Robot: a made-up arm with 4 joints. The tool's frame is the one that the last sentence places.
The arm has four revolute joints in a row. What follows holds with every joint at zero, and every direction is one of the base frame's. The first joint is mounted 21.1 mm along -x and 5.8 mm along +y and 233.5 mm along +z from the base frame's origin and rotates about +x. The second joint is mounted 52.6 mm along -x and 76.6 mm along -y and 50.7 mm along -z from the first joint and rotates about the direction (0.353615, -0.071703, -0.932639). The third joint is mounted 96.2 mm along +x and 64.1 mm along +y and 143.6 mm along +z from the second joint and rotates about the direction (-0.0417, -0.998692, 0.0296). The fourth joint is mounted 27.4 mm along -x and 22.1 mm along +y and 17.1 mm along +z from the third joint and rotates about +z. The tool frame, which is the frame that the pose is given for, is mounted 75.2 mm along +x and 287.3 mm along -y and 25.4 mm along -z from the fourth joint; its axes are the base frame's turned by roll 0, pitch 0 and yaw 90 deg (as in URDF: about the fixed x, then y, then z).
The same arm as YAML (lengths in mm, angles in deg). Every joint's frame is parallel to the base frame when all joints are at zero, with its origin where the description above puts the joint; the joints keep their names.
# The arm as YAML. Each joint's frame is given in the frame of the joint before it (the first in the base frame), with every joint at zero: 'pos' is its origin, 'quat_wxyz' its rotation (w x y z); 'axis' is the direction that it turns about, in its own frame. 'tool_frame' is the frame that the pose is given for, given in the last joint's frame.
length_unit: mm
angle_unit: deg
joints:
  - joint: joint 1
    pos: [-21.1, 5.8, 233.5]
    quat_wxyz: [1.0, 0.0, 0.0, 0.0]
    axis: [1.0, 0.0, 0.0]
  - joint: joint 2
    pos: [-52.6, -76.6, -50.7]
    quat_wxyz: [1.0, 0.0, 0.0, 0.0]
    axis: [0.353615, -0.071703, -0.932639]
  - joint: joint 3
    pos: [96.2, 64.1, 143.6]
    quat_wxyz: [1.0, 0.0, 0.0, 0.0]
    axis: [-0.0417, -0.998692, 0.0296]
  - joint: joint 4
    pos: [-27.4, 22.1, 17.1]
    quat_wxyz: [1.0, 0.0, 0.0, 0.0]
    axis: [0.0, 0.0, 1.0]
tool_frame:
  pos: [75.2, -287.3, -25.4]
  quat_wxyz: [0.707107, 0.0, 0.0, 0.707107]

